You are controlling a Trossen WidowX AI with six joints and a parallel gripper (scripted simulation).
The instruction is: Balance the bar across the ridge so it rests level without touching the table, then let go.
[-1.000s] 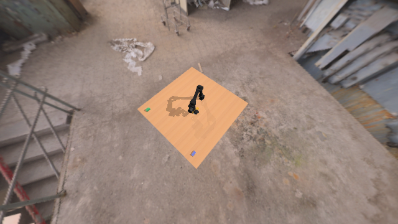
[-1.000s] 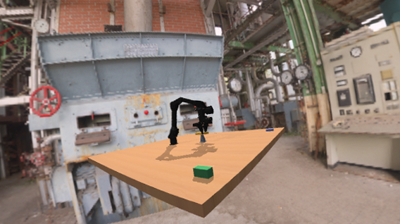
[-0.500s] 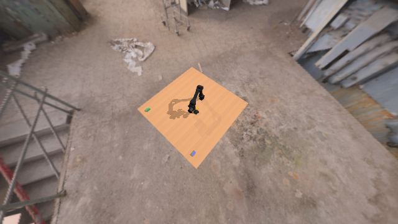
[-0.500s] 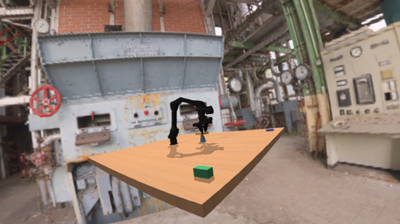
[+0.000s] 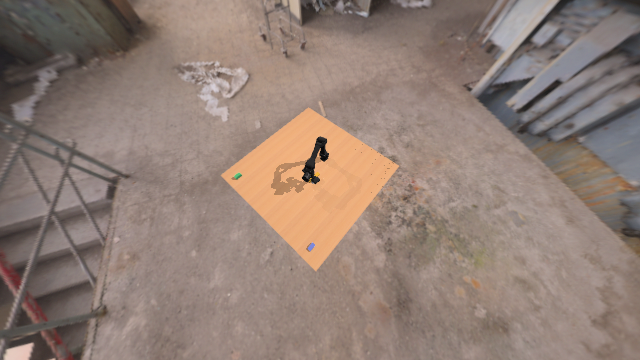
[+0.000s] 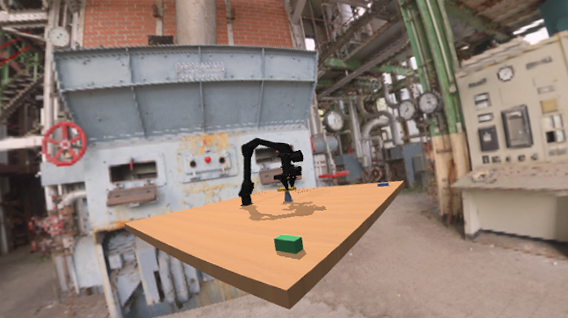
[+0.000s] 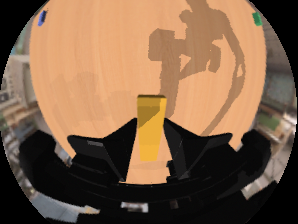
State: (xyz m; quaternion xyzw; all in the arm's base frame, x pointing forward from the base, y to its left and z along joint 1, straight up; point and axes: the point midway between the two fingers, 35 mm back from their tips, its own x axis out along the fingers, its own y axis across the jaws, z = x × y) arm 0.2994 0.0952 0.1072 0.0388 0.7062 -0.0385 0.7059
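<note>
The yellow bar is 30 mm behind my gripper tip. From my gripper tip the other things lie so: small blue block (440 mm ahead, 400 mm to the left, 60 mm below); then green block (440 mm ahead, 600 mm to the right, 60 mm below).
</note>
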